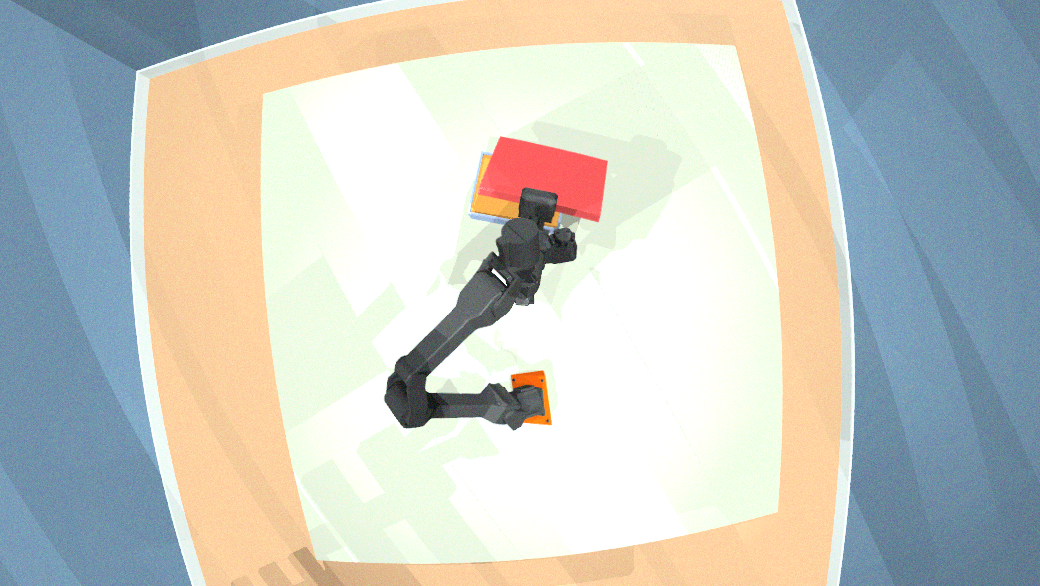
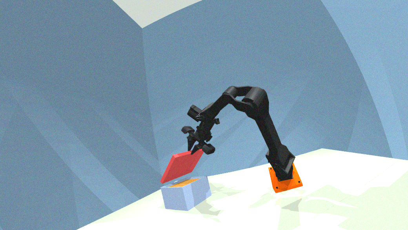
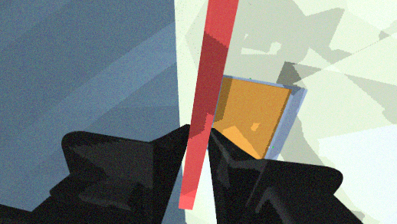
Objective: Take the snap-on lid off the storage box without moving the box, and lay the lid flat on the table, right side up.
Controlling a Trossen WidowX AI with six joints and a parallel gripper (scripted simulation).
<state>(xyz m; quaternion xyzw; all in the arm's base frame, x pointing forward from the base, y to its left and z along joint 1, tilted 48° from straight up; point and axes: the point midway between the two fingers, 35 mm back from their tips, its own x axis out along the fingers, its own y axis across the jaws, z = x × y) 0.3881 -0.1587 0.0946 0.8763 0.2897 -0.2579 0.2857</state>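
My gripper tip is now 60 mm short of the red lid, 30 mm to the left of it and 50 mm above it. The rest, counted from my gripper tip: storage box (50 mm ahead, 30 mm to the left, 180 mm below).
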